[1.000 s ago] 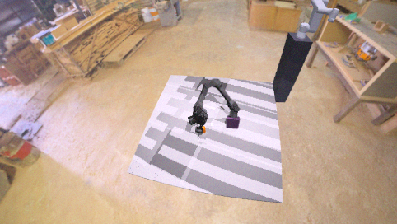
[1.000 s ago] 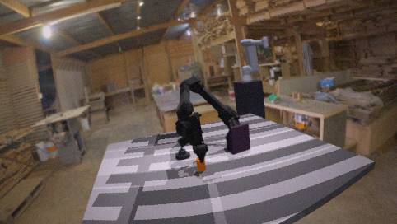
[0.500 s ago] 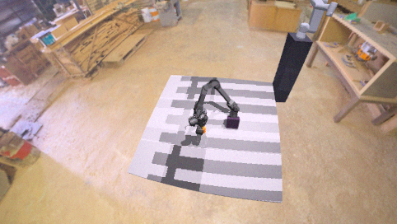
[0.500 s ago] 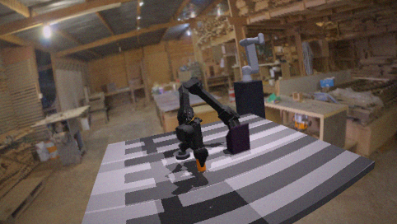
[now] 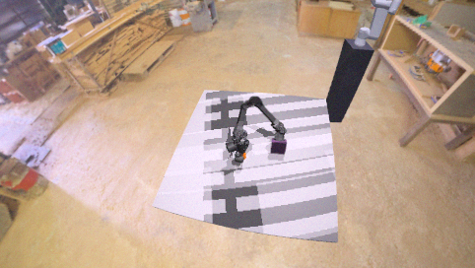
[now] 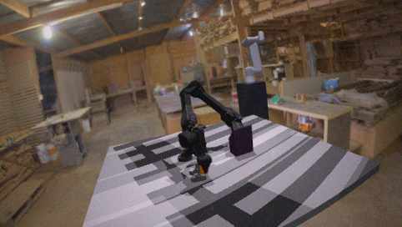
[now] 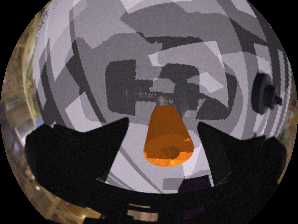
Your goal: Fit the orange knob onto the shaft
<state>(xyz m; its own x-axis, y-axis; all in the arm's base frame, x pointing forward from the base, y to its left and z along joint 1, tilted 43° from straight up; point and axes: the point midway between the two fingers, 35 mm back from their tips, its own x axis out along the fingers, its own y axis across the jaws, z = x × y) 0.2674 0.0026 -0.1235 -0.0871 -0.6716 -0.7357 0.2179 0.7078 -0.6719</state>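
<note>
Right now the dark round pedestal is 20 mm ahead of my gripper tip, 220 mm to the right of it and 20 mm above it. From my gripper tip the other things lie so: orange knob (20 mm above).
</note>
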